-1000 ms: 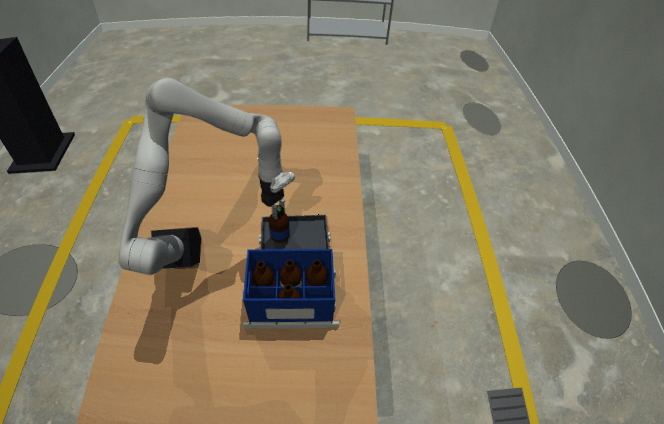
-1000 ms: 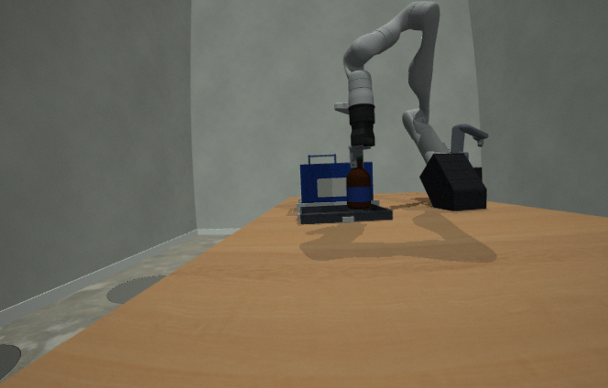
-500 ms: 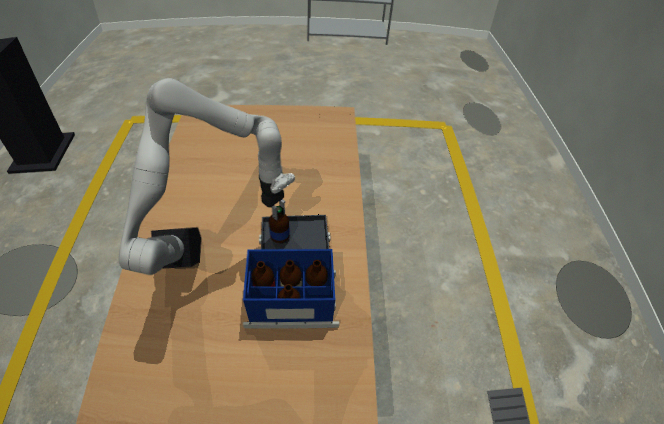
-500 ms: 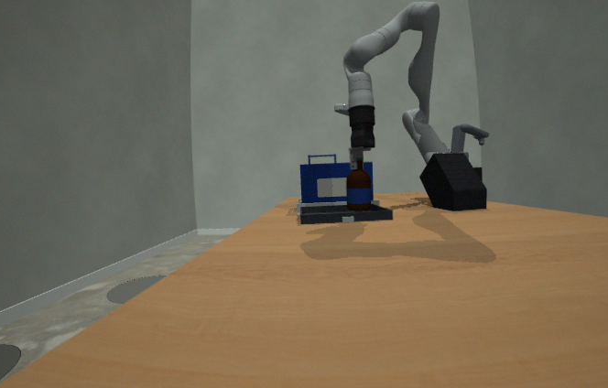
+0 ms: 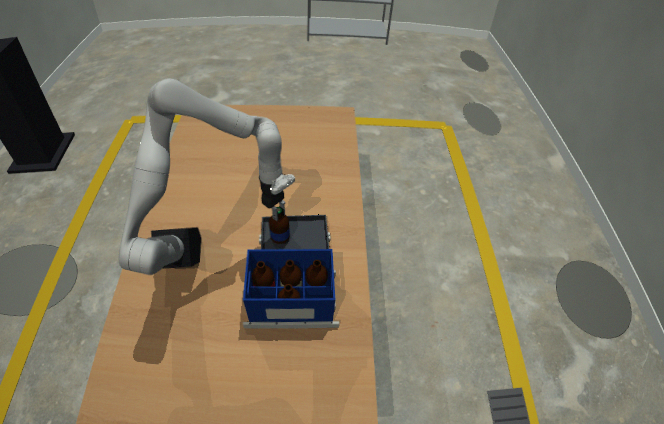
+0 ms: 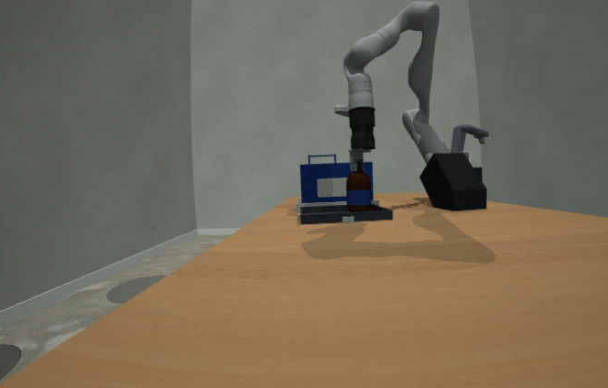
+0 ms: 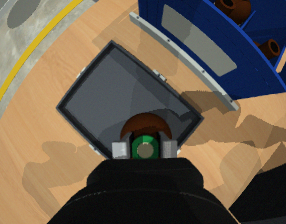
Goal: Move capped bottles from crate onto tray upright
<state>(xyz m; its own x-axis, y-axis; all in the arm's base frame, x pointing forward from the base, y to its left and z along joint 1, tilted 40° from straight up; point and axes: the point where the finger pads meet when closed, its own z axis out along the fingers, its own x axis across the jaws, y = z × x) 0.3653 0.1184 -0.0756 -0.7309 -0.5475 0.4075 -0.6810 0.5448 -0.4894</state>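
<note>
Now: hand 6 cm above the brown bottle. Round my hand: crate: 3 cm ahead, 26 cm to the right, 7 cm below; dark grey tray: 5 cm ahead, 14 cm below.
</note>
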